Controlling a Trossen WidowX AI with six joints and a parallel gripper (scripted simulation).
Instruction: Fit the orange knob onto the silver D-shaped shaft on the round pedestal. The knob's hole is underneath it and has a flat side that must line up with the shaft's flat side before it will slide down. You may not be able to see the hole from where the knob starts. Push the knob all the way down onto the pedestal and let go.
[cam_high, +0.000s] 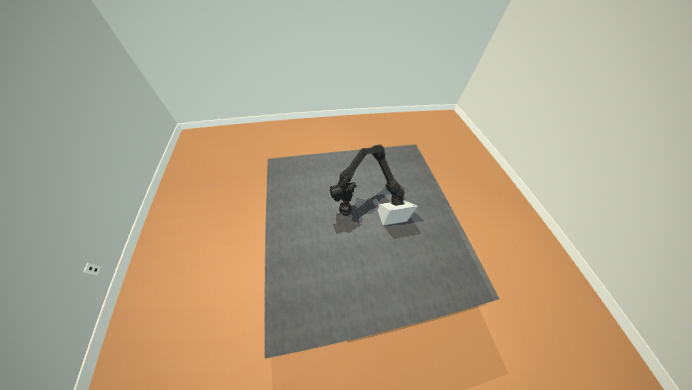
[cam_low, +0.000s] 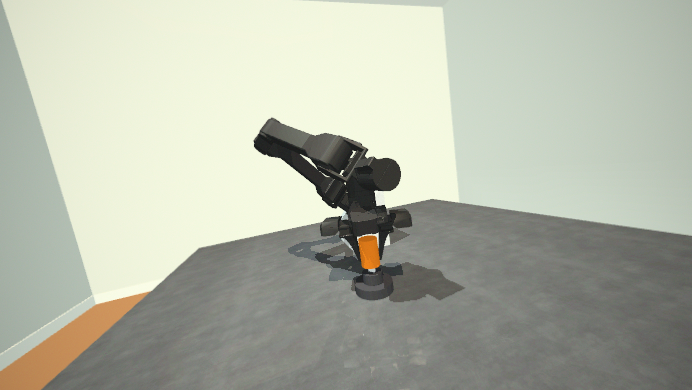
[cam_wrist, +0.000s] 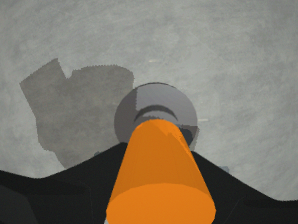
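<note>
My gripper tip is now 4 cm above the round pedestal. Round my gripper tip: orange knob: 3 cm above.
</note>
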